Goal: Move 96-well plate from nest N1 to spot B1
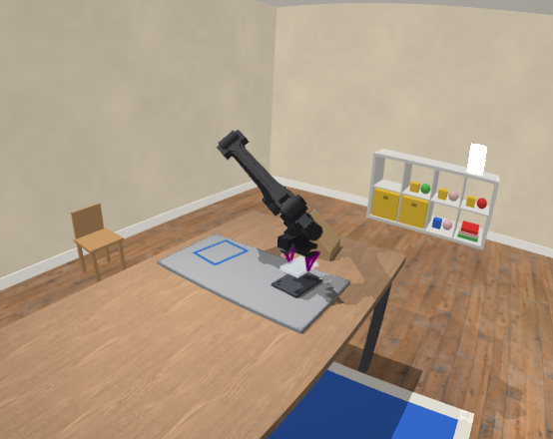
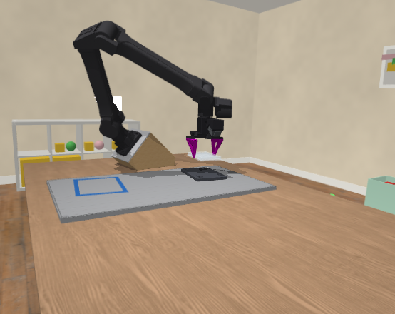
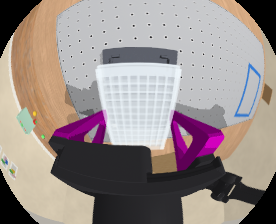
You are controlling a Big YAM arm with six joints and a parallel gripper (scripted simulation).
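The dark plate nest lies 7 cm below my hand. From my hand the other things lie so: white 96-well plate: 1 cm below.
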